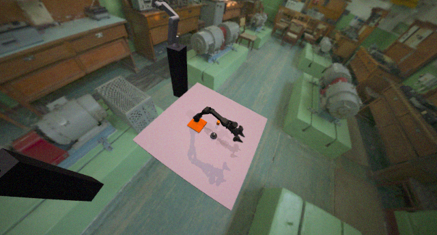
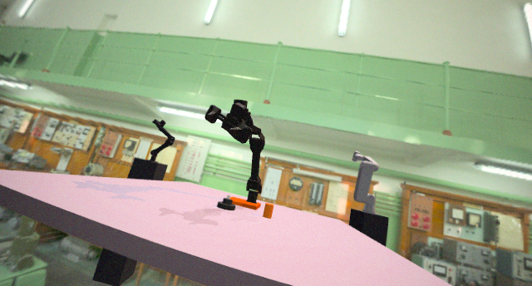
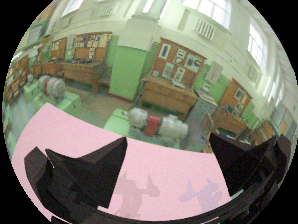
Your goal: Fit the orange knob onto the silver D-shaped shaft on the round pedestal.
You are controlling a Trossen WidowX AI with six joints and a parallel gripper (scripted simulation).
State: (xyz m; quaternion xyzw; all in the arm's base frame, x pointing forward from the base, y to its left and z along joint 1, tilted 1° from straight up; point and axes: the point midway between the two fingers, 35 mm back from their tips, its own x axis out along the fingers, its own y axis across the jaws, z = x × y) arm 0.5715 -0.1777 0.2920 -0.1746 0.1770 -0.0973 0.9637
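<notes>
Right now my gripper tip is 320 mm past the orange knob, 270 mm to the right of it and 260 mm above it. From my gripper tip the other things lie so: round pedestal: 310 mm behind, 70 mm to the left, 270 mm below.
</notes>
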